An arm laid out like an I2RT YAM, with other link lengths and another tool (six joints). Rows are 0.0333 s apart.
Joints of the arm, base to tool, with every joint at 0 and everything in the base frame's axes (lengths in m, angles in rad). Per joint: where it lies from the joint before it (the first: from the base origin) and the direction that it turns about. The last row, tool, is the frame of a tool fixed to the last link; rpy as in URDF.
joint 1: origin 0 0 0.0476 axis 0 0 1
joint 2: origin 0.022 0.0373 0.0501 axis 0 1 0
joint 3: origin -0.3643 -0.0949 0 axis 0 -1 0
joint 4: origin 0.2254 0.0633 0.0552 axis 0 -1 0
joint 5: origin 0.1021 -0.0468 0.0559 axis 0 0 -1
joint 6: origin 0.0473 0 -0.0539 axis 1 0 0
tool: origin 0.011 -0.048 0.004 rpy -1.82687 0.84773 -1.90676
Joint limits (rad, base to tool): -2.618..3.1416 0..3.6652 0..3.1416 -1.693..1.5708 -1.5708..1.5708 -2.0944..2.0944
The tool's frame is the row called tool.
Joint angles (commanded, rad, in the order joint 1, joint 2, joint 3, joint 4, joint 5, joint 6), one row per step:
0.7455 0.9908 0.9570 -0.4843 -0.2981 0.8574
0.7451 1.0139 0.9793 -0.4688 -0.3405 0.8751
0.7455 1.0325 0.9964 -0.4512 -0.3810 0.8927
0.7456 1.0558 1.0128 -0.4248 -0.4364 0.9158
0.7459 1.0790 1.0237 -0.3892 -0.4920 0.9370
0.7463 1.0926 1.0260 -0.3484 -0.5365 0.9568
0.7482 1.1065 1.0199 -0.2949 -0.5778 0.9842
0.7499 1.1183 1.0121 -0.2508 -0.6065 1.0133
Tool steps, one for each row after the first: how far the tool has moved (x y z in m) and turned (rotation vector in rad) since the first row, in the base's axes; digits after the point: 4 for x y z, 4 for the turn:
0.0042 0.0084 0.0055 0.0322 0.0173 0.0284
0.0075 0.0159 0.0102 0.0637 0.0329 0.0566
0.0114 0.0256 0.0149 0.1032 0.0555 0.0961
0.0157 0.0356 0.0188 0.1428 0.0738 0.1381
0.0185 0.0432 0.0222 0.1806 0.0823 0.1726
0.0214 0.0513 0.0242 0.2207 0.0931 0.2042
0.0234 0.0576 0.0246 0.2512 0.1086 0.2235

